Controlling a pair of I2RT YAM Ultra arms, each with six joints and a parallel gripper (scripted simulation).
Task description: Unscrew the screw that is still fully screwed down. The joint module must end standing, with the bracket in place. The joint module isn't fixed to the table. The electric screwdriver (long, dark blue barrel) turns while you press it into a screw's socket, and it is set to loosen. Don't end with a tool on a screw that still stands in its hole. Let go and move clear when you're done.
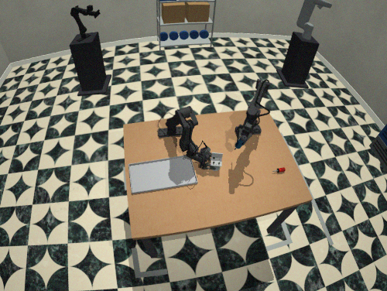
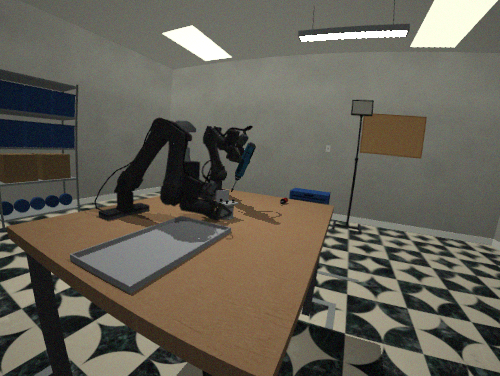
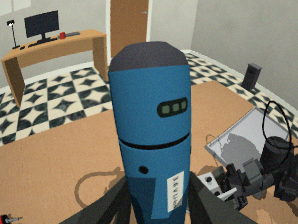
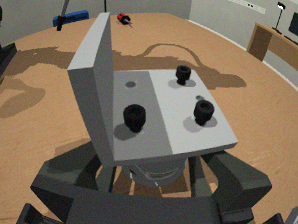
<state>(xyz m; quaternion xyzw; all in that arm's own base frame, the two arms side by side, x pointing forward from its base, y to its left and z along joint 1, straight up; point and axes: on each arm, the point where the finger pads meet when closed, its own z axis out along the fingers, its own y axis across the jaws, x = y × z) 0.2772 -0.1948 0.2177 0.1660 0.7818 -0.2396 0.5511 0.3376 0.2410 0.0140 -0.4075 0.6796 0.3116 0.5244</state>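
Right now my right hand is 50 mm below the grey l-shaped bracket. From my right hand the other things lie so: red-handled screwdriver (60 mm ahead, 450 mm to the left, 10 mm below); then screw (70 mm behind, 130 mm to the left, 70 mm above); then grey tray (40 mm ahead, 350 mm to the right, 20 mm below).
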